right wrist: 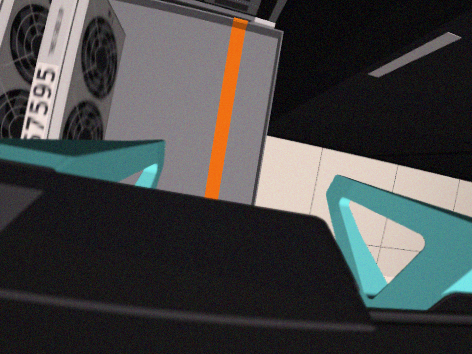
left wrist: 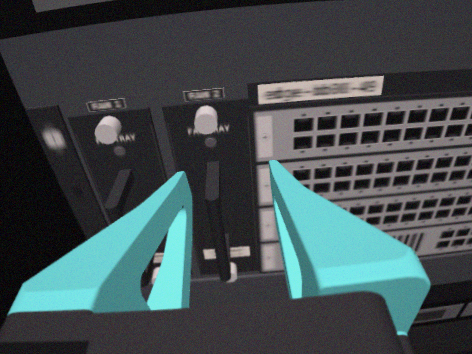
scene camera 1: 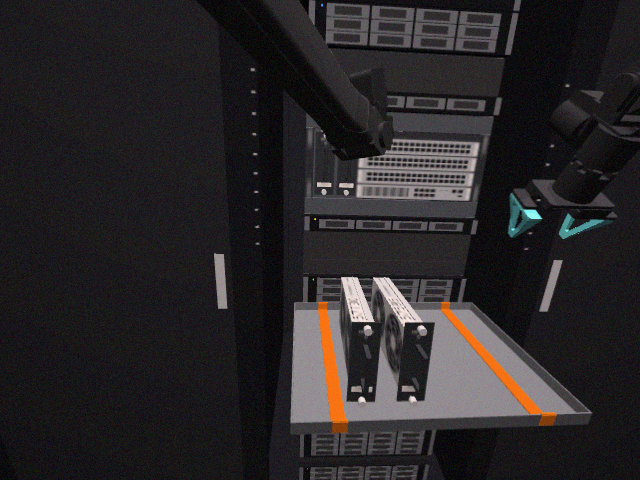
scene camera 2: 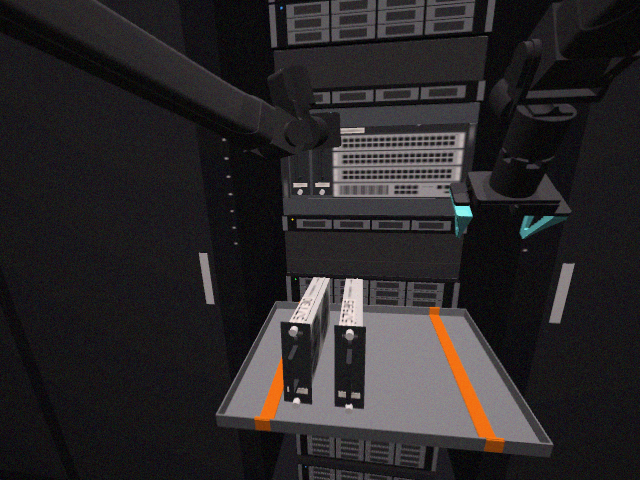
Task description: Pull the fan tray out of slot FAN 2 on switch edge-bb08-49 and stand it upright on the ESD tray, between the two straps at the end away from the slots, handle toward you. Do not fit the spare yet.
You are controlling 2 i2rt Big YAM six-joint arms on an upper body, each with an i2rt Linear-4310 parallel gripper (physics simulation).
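Note:
The FAN 2 fan tray point(left wrist: 187, 150) point(scene camera 1: 346, 173) point(scene camera 2: 322, 173) sits in its slot on switch edge-bb08-49 point(scene camera 1: 418, 170) point(scene camera 2: 398, 165) point(left wrist: 322, 112), its dark handle point(left wrist: 212, 180) pointing outward. My left gripper point(left wrist: 228, 178) is partly open, one finger on each side of this handle in the left wrist view, with visible gaps; its fingers are hidden in the scene views. The ESD tray point(scene camera 1: 439, 420) point(scene camera 2: 372, 433) point(right wrist: 170, 75) has two orange straps point(scene camera 1: 485, 356) point(scene camera 2: 460, 361) point(right wrist: 225, 110). My right gripper point(scene camera 1: 537, 237) point(scene camera 2: 491, 237) point(right wrist: 252, 168) is wide open and empty, high at the right.
Two upright fan units point(scene camera 1: 362, 366) point(scene camera 1: 415, 366) point(scene camera 2: 297, 372) point(scene camera 2: 349, 374) stand on the ESD tray toward its left strap, handles toward the camera. The FAN 1 tray point(left wrist: 135, 160) sits left of FAN 2. Port cards point(left wrist: 370, 170) lie right of it.

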